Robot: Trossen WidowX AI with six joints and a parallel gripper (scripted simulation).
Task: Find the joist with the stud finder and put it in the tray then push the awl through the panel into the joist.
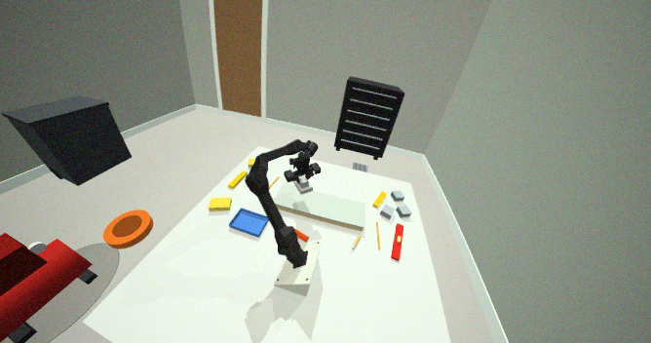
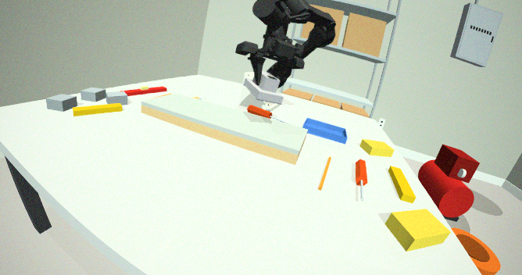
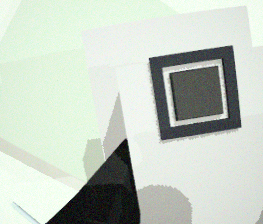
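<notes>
My gripper tip is 230 mm to the right of the blue tray, 210 mm past it and 140 mm above it. Round my gripper tip: stud finder (20 mm above, 10 mm to the left, 10 mm ahead); then awl (310 mm to the right, 250 mm behind, 150 mm below); then red level (560 mm to the right, 190 mm behind, 140 mm below).
</notes>
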